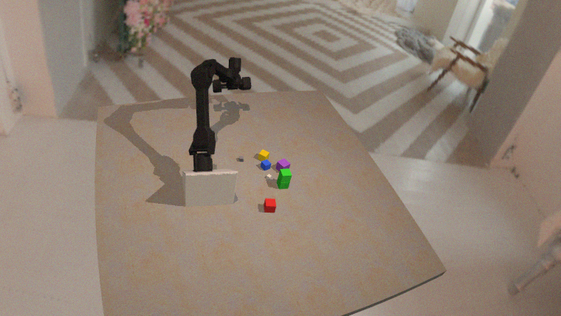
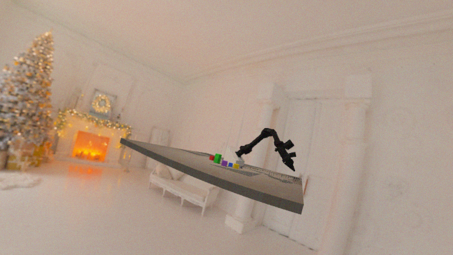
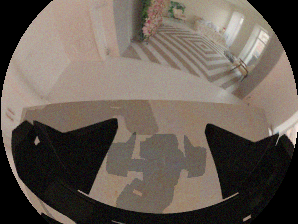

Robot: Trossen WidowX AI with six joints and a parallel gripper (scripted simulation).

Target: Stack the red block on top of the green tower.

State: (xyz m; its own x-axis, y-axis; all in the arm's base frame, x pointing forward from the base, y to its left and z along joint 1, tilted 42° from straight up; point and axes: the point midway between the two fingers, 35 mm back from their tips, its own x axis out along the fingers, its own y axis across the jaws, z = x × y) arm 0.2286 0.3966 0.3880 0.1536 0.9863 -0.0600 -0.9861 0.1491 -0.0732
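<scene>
Right now the red block is 710 mm to the right of my gripper tip, 70 mm below it and 10 mm ahead of it. Round my gripper tip: blue block 490 mm to the right, 80 mm below, 60 mm ahead; yellow block 430 mm to the right, 70 mm below, 70 mm ahead; purple block 510 mm to the right, 130 mm ahead, 70 mm below.
</scene>
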